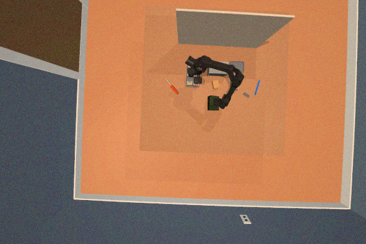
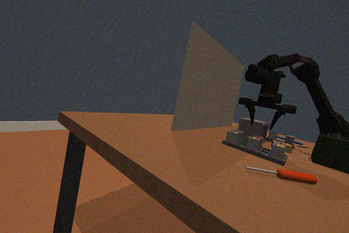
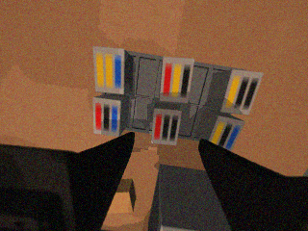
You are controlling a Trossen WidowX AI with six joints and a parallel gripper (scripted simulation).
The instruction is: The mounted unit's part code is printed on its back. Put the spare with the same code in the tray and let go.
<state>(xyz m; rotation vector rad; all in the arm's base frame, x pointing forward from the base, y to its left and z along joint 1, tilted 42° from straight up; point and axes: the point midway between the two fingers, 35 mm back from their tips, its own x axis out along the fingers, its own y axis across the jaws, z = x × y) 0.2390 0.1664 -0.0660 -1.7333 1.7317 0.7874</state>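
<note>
The grey spare is 50 mm below my gripper tip. Round my gripper tip: grey mounted unit: 170 mm to the right, 50 mm ahead, 40 mm below; then small cardboard box: 170 mm to the right, 80 mm below, 70 mm behind; then tall grey panel: 280 mm ahead, 190 mm to the right, 130 mm above.
</note>
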